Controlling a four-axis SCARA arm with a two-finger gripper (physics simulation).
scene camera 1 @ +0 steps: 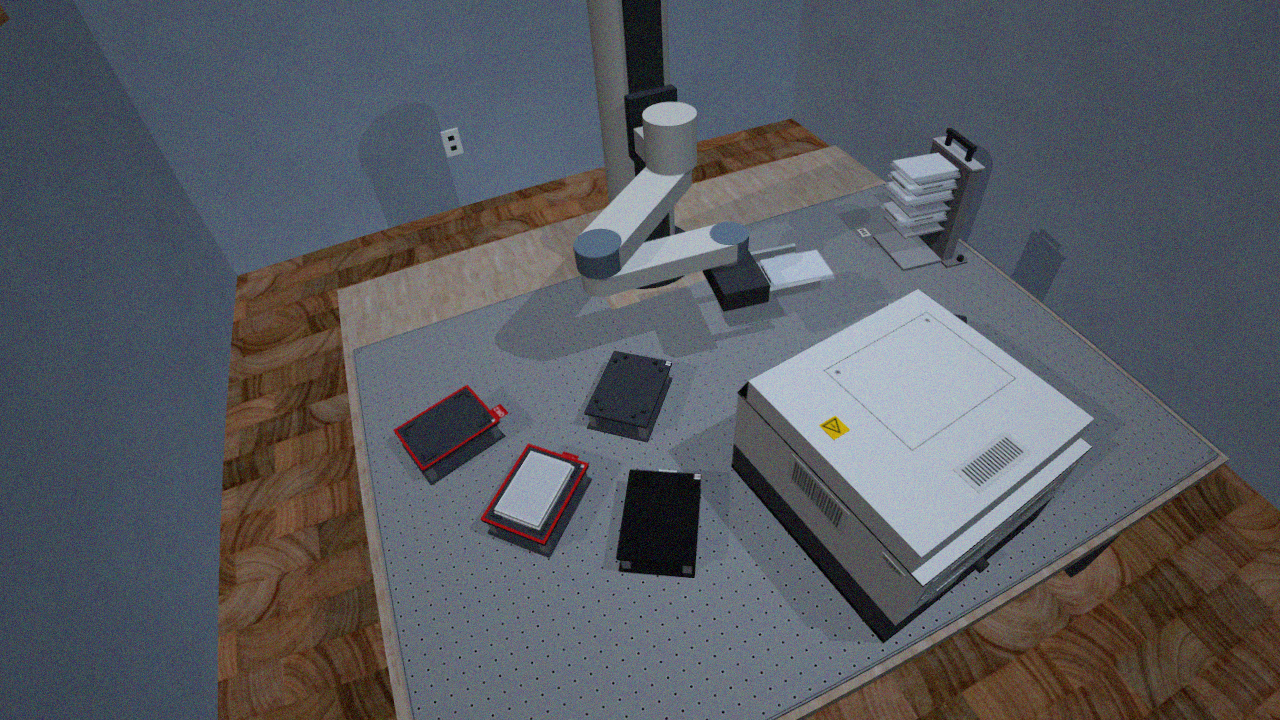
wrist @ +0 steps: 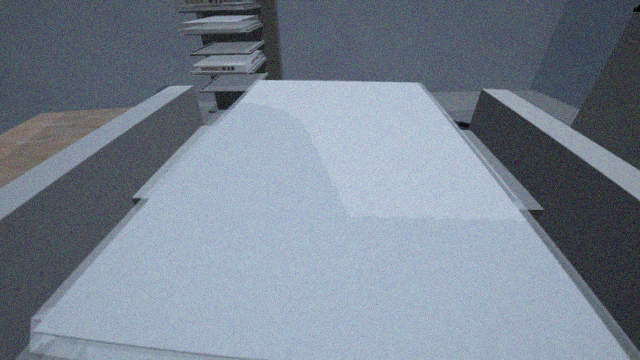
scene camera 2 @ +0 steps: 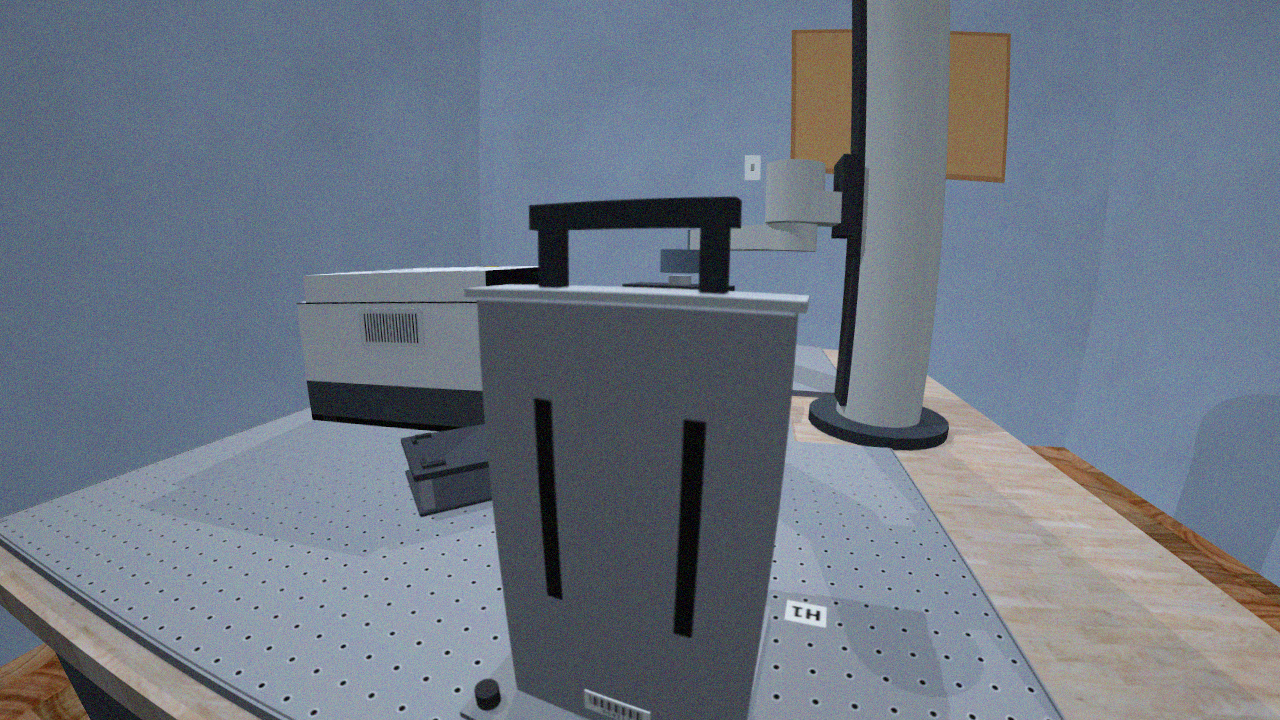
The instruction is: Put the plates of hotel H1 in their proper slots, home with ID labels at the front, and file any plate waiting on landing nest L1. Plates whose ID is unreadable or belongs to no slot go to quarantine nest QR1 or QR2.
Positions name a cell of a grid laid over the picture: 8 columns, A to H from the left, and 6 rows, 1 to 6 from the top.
Labels:
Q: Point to a hotel shelf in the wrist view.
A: At C1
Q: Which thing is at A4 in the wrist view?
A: The gripper.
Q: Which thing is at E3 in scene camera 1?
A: The gripper.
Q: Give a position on a floor tag H1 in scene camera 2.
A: At F6

